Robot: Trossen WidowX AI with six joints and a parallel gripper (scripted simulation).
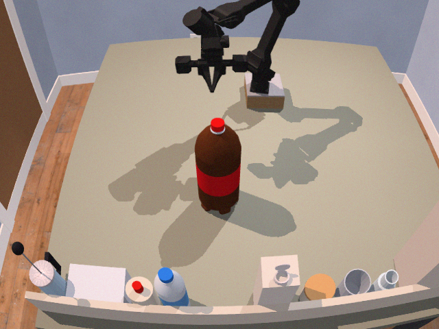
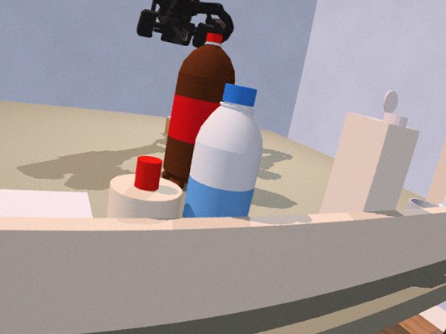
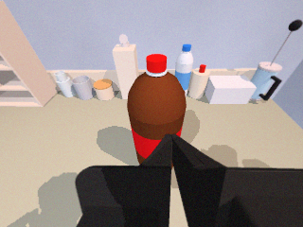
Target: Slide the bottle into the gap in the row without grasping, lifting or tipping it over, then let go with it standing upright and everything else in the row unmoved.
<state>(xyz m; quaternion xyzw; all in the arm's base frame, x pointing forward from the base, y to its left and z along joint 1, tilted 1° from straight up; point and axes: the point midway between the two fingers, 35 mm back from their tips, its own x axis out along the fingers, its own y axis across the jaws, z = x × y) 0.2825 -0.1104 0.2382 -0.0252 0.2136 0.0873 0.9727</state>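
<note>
My hand is 15 cm short of the brown cola bottle, 4 cm to the right of it and 15 cm above it. The rest, counted from my hand: raised rail (49 cm ahead, 25 cm to the left, 25 cm below); blue-capped water bottle (49 cm ahead, 1 cm to the right, 19 cm below); orange-lidded jar (43 cm ahead, 33 cm to the left, 26 cm below).
</note>
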